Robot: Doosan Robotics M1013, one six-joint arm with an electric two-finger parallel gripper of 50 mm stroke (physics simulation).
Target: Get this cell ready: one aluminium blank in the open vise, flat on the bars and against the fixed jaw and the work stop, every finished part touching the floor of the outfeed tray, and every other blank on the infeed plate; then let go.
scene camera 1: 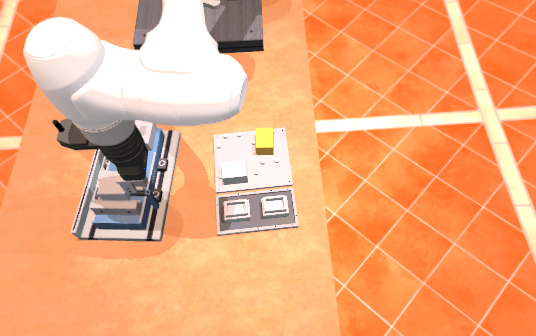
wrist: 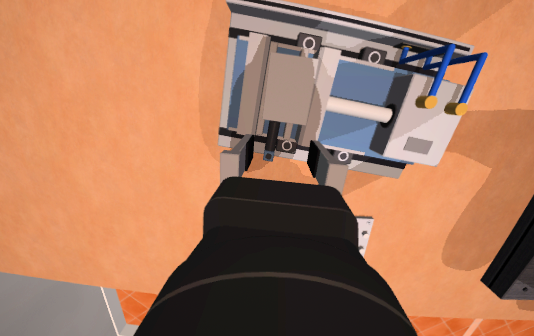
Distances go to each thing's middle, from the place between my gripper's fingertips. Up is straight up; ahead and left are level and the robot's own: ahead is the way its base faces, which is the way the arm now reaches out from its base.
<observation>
I see my gripper 60 mm to the left of the vise screw (wrist: pixel 337 105), 60 mm past it and 60 mm above it. Also, from my hand: white infeed plate (scene camera 1: pixel 271 175) 220 mm to the left, 160 mm behind, 130 mm below; grey outfeed tray (scene camera 1: pixel 256 211) 260 mm to the left, 130 mm below, 20 mm behind.
</observation>
